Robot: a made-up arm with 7 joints.
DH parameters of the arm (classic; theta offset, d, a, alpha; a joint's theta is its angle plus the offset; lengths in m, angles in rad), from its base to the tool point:
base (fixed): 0 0 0 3.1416
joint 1: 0 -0.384 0 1.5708
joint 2: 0 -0.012 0 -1.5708
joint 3: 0 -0.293 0 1.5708
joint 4: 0 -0.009 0 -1.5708
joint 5: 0 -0.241 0 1.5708
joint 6: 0 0 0 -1.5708
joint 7: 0 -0.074 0 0
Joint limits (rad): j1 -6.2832..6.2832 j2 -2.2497..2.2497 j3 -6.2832..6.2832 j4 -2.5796..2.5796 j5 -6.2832..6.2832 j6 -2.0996..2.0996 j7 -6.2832..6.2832
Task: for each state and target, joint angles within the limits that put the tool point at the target. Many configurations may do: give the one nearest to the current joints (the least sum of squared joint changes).
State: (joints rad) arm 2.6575 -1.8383 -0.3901 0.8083 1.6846 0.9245 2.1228
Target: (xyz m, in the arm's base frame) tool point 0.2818 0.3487 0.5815
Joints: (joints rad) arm 2.3189 -1.7174 -0.2105 1.1315 1.6087 1.0390 2.1228
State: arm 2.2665 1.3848 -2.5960 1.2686 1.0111 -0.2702 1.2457
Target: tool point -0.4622 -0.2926 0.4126
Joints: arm 2.7215 1.9296 -2.6943 0.9001 0.9915 -0.3474 1.2457
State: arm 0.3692 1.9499 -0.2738 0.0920 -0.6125 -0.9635 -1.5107
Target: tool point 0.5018 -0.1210 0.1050
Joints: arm 0.1372 2.0443 -0.2863 0.1720 -0.6016 -0.8920 -1.5107
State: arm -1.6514 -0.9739 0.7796 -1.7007 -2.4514 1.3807 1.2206
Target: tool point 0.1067 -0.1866 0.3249
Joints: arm -2.3360 -0.8704 0.2229 -2.0442 -2.6928 1.4926 1.2206
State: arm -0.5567 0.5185 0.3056 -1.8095 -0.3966 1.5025 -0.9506
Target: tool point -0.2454 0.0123 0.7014
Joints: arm -0.4383 0.0493 0.4241 -1.7735 -0.4175 1.3657 -0.9506
